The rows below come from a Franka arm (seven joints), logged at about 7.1 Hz.
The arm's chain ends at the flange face. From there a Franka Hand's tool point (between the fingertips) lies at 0.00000 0.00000 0.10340 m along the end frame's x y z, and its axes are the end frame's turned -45 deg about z.
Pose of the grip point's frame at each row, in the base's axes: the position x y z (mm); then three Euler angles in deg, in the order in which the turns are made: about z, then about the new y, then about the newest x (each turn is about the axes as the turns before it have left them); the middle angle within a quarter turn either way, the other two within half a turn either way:
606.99 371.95 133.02 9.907 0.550 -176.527
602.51 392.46 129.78 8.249 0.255 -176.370
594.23 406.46 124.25 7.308 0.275 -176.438
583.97 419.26 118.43 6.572 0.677 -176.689
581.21 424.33 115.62 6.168 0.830 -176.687
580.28 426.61 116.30 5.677 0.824 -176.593
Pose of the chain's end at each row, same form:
609.04 365.95 236.23 -35.058 2.844 -177.932
603.90 386.05 232.97 -36.702 2.746 -177.612
595.54 400.15 227.45 -37.645 2.713 -177.674
585.87 413.47 221.65 -38.402 2.820 -178.136
583.34 418.55 218.84 -38.811 2.929 -178.243
582.36 420.64 219.51 -39.300 2.991 -178.172

